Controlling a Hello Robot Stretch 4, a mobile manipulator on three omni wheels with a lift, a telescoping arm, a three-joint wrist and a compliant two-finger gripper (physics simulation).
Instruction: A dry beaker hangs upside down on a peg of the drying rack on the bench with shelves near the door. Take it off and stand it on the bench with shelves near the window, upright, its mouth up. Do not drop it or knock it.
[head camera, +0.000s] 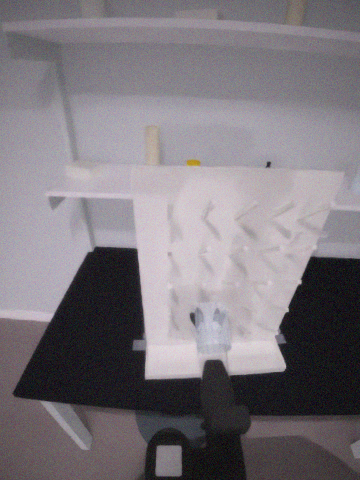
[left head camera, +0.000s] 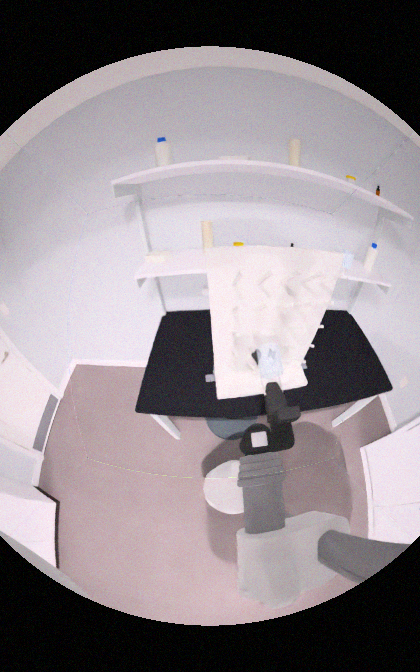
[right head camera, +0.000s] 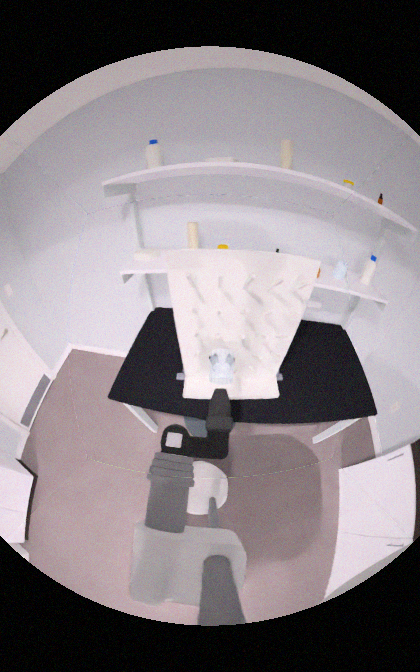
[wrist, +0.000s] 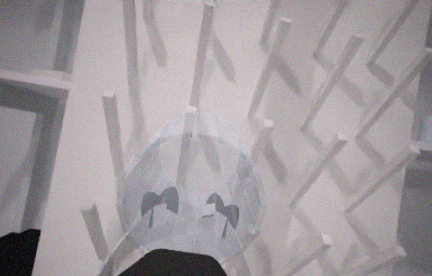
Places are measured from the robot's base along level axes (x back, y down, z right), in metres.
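Pixels of known places: gripper, fingertip midpoint: (head camera: 206, 309) (wrist: 191, 205).
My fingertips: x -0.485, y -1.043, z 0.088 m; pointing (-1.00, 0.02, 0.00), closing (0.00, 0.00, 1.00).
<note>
Ahead of a thing's pixels: the offset from my fingertips to its middle. "spot": to the spot under its first point. Level surfaces: height alone.
The clear, pale blue beaker @(dx +0.082, dy -0.041, dz -0.001 m) (head camera: 214, 335) (left head camera: 270, 367) (right head camera: 221, 372) (wrist: 192, 165) is in front of the lower part of the white drying rack @(spot: dx -0.082, dy -0.053, dz -0.138 m) (head camera: 152, 270) (left head camera: 222, 325) (right head camera: 192, 387) (wrist: 65, 165). Slanted pegs stand out from the rack around the beaker, and one shows through the glass in the wrist view. My gripper (head camera: 209, 316) (right head camera: 222, 360) (wrist: 192, 207) is shut on the beaker; its dark finger pads show through the glass. Which end is the mouth, and whether a peg reaches inside, I cannot tell. The bench near the window is not identifiable in these views.
The rack stands on the black bench top @(dy +0.309 m) (head camera: 90, 325) (left head camera: 175, 360) (right head camera: 330, 370). Two wall shelves behind it, an upper shelf @(dy -0.586 m) (head camera: 150, 31) and a lower shelf (head camera: 95, 192), carry bottles and jars. A round stool seat (left head camera: 232, 427) shows under the bench front. White cabinets (right head camera: 375, 505) are at the right.
</note>
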